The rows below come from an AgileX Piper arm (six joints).
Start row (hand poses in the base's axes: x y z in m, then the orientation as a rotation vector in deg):
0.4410 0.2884 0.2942 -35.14 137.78 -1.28
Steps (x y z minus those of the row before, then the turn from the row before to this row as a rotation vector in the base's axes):
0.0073 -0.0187 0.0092 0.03 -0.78 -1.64
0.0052 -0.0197 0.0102 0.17 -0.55 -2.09
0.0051 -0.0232 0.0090 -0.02 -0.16 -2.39
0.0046 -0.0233 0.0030 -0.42 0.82 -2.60
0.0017 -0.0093 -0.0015 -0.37 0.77 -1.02
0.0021 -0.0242 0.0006 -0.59 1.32 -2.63
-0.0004 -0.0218 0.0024 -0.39 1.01 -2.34
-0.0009 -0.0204 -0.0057 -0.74 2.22 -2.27
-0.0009 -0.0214 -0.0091 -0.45 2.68 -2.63
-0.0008 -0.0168 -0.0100 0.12 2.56 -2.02
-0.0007 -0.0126 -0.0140 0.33 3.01 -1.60
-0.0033 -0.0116 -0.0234 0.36 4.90 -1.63
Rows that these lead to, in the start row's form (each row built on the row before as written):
0.4483 0.2697 0.3034 -33.04 137.52 -2.17
0.4535 0.2500 0.3136 -30.38 137.57 -3.02
0.4586 0.2268 0.3226 -27.50 138.05 -4.13
0.4632 0.2035 0.3256 -24.67 139.52 -5.60
0.4649 0.1942 0.3241 -23.71 140.53 -6.34
0.4670 0.1700 0.3247 -20.93 142.43 -7.94
0.4666 0.1482 0.3271 -18.34 143.91 -9.24
0.4657 0.1278 0.3214 -16.12 146.53 -10.82
0.4648 0.1064 0.3123 -13.33 149.63 -12.14
0.4640 0.0896 0.3023 -11.05 152.50 -12.52
0.4633 0.0770 0.2883 -9.27 155.74 -12.46
0.4600 0.0654 0.2649 -7.65 160.85 -12.31

